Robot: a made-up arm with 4 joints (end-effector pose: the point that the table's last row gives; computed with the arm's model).
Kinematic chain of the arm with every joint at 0, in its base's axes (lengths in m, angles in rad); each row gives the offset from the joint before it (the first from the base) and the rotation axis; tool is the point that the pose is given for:
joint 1: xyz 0 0 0.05 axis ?
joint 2: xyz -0.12 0 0.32 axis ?
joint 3: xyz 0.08 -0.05 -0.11 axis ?
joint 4: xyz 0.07 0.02 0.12 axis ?
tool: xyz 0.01 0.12 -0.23
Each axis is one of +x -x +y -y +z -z.
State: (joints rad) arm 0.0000 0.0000 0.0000 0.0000
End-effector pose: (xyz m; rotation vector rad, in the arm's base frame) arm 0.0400 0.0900 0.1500 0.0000 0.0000 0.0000
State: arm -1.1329 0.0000 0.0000 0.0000
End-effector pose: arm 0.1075 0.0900 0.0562 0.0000 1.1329 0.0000
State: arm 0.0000 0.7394 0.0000 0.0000
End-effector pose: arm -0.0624 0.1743 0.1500 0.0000 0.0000 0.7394
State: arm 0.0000 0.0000 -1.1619 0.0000
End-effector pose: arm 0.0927 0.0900 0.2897 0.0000 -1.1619 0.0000
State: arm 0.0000 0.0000 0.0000 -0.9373
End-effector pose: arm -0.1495 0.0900 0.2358 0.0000 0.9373 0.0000
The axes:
joint 1: -y
joint 2: +z
joint 3: +y
joint 4: -y

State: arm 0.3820 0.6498 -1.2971 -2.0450
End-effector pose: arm -0.3344 -0.0286 0.0605 -0.3498 0.3529 0.5518
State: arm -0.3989 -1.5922 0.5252 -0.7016
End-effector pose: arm 0.0471 0.0105 0.2383 0.7010 1.2389 -1.5956
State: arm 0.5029 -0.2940 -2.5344 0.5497
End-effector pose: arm -0.3020 0.0985 0.3194 0.3896 2.6705 0.1121
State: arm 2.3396 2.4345 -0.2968 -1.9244
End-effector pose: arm -0.1888 -0.1453 -0.2558 -2.2537 -0.3165 -0.9870
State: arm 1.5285 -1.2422 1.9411 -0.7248
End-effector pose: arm -0.3017 -0.0205 0.0448 1.1273 0.9812 0.6550
